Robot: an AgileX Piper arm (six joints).
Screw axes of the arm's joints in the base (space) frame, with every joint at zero. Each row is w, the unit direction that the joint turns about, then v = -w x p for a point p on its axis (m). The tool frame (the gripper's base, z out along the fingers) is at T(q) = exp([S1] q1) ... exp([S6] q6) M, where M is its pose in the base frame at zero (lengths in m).
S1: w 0 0 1 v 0 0 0
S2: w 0 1 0 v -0.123 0 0
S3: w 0 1 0 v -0.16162 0 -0.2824
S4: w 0.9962 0 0.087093 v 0 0.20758 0
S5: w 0 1 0 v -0.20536 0 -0.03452
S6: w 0.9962 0 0.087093 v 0 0.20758 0
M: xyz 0.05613 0 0.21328 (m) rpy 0 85.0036 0 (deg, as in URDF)
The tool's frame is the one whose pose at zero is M.
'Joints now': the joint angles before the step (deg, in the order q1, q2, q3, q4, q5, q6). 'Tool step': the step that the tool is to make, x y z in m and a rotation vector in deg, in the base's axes. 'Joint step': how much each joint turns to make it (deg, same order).
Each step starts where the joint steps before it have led.
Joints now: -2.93, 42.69, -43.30, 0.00, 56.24, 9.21
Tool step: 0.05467, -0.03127, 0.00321, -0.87, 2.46, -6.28
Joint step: -9.51, 13.76, -6.57, 1.36, -4.83, -4.12
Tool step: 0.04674, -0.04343, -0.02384, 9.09, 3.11, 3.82
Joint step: -13.77, 14.63, -4.69, 20.70, -0.09, -24.01
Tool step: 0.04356, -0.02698, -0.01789, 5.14, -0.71, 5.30
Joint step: -3.45, 12.26, -6.54, 10.77, 0.99, -13.25
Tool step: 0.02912, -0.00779, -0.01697, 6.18, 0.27, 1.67
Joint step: 0.00, 7.78, -4.11, 6.56, 1.64, -3.60
